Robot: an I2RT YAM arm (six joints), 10 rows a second.
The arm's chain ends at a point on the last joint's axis. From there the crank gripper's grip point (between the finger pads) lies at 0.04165 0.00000 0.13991 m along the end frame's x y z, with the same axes.
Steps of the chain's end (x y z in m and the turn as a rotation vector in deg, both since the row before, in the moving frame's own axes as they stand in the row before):
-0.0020 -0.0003 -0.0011 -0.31 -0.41 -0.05
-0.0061 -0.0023 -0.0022 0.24 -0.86 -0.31
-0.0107 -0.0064 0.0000 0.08 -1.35 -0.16
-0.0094 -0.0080 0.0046 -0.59 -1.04 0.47
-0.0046 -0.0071 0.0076 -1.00 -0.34 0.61
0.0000 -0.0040 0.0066 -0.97 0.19 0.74
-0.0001 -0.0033 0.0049 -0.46 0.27 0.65
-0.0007 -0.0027 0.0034 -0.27 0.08 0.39
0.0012 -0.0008 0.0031 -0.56 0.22 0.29
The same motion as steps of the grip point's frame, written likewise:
-0.0030 0.0004 -0.0008 -0.31 -0.41 -0.05
-0.0082 -0.0031 -0.0016 0.24 -0.86 -0.31
-0.0140 -0.0067 0.0009 0.08 -1.35 -0.16
-0.0120 -0.0062 0.0053 -0.59 -1.04 0.47
-0.0054 -0.0042 0.0078 -1.00 -0.34 0.61
0.0004 -0.0011 0.0064 -0.97 0.19 0.74
0.0005 -0.0017 0.0047 -0.46 0.27 0.65
-0.0005 -0.0018 0.0033 -0.27 0.08 0.39
0.0017 0.0008 0.0029 -0.56 0.22 0.29

